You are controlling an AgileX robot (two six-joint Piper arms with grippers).
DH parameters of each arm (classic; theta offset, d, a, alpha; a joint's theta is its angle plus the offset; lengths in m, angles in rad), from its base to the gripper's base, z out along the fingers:
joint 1: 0 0.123 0 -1.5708
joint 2: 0.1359 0 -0.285 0
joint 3: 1.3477 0 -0.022 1.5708
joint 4: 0 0.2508 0 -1.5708
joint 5: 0 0 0.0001 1.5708
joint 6: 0 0.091 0 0
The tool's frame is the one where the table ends.
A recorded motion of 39 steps. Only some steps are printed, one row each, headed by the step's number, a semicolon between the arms.
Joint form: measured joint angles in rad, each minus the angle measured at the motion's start. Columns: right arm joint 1, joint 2, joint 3, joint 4, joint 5, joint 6; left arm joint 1, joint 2, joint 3, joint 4, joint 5, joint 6.
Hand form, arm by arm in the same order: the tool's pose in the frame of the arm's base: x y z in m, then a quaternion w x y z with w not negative. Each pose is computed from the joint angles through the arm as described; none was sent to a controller.
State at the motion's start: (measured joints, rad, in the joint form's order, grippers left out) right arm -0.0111 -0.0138 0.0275 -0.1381 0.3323 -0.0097; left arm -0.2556 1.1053 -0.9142 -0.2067 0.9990 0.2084
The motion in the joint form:
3: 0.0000 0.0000 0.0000 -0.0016 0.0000 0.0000; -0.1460 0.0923 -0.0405 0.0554 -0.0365 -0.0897
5: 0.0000 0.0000 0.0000 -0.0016 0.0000 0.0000; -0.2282 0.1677 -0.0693 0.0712 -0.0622 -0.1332
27: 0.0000 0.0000 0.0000 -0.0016 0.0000 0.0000; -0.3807 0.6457 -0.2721 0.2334 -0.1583 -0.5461
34: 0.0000 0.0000 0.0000 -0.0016 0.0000 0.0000; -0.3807 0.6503 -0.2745 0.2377 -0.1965 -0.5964
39: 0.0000 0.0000 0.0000 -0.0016 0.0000 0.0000; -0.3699 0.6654 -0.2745 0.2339 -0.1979 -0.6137
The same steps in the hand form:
3: 0.0535 -0.0047 0.1750 0.60782 -0.03784 0.79053 -0.06461; 0.2018 -0.0979 0.3018 0.21161 0.22272 0.94627 -0.10097
5: 0.0535 -0.0047 0.1750 0.60782 -0.03784 0.79053 -0.06461; 0.2099 -0.1215 0.2934 0.19669 0.24243 0.94432 -0.10393
27: 0.0535 -0.0047 0.1750 0.60782 -0.03784 0.79053 -0.06461; 0.2778 -0.2030 0.2100 0.11645 0.15504 0.97978 -0.04923
34: 0.0535 -0.0047 0.1750 0.60782 -0.03784 0.79053 -0.06461; 0.2813 -0.2053 0.2100 0.13149 0.13152 0.98075 -0.05950
39: 0.0535 -0.0047 0.1750 0.60782 -0.03784 0.79053 -0.06461; 0.2845 -0.2033 0.2048 0.12461 0.11682 0.98360 -0.05798

